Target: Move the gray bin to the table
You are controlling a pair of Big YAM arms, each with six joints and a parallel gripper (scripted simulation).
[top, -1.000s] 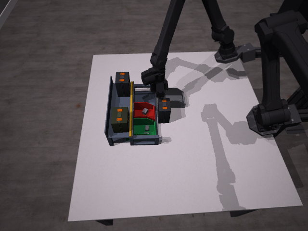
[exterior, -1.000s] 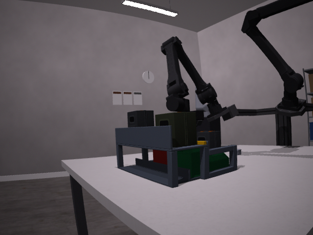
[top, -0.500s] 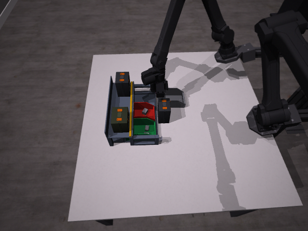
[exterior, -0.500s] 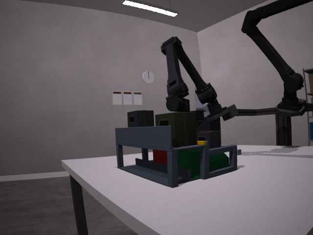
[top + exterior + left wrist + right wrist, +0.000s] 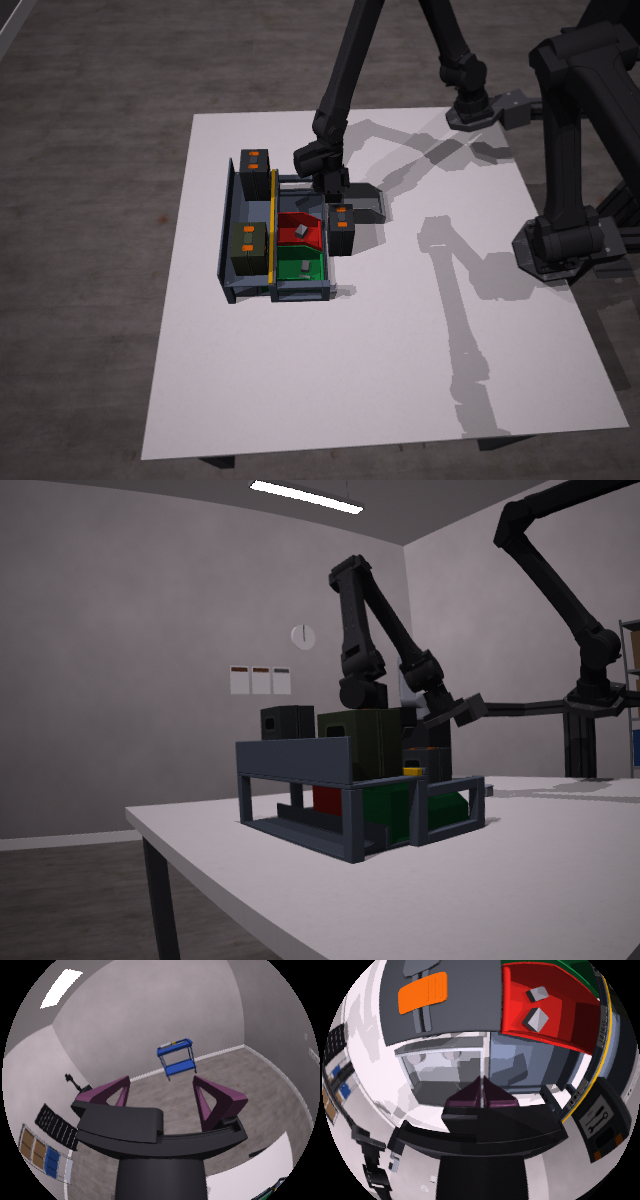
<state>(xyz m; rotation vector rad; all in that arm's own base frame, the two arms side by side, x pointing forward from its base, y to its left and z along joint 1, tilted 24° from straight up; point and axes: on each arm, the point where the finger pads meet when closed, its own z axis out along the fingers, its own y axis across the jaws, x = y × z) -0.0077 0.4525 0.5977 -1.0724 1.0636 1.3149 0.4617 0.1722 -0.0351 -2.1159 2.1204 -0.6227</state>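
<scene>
Right now the gray bin is 80 mm behind my right hand, 10 mm to the left of it and 30 mm below it. The rest, counted from my right hand: green bin (140 mm ahead, 210 mm to the left, 30 mm below); red bin (130 mm ahead, 90 mm to the left, 30 mm below); shelf (150 mm ahead, 90 mm to the left).
</scene>
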